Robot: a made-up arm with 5 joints.
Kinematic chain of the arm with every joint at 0, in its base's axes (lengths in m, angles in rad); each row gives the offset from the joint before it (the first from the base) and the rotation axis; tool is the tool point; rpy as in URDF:
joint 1: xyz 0.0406 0 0.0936 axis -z
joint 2: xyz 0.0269 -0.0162 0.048 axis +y
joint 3: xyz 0.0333 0 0.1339 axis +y
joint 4: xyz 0.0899 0 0.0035 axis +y
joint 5: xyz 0.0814 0.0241 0 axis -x
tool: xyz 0 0 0 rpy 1.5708 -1.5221 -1.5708
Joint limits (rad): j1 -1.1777..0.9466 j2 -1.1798..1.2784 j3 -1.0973..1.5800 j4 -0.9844..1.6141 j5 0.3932..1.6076
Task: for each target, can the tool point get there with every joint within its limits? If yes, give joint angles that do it. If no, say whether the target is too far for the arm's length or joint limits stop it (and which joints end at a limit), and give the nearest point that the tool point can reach.
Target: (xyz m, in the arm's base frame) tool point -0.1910 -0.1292 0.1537
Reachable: no: joint limits stop it (at a limit: joint 2, joint 3, joint 4) | nearest point -0.1569 -0.1102 0.2798 | short by 0.132 m
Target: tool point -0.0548 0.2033 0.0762
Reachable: no: joint limits stop it (at a limit: joint 1) | nearest point 0.0912 0.1427 0.0762 | short by 0.158 m
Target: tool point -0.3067 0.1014 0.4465
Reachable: no: too far | nearest point -0.1622 0.0592 0.3373 | short by 0.186 m
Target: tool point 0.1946 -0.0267 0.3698
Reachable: yes | joints 0.2220 -0.3383 -0.0242 -0.3907 1.4502
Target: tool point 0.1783 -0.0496 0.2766
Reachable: yes | joints 0.3997 -0.6295 0.6047 0.0072 0.6812
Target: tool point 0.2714 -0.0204 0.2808
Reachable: yes | joints 0.1223 0.0157 -0.1559 0.2653 1.0072
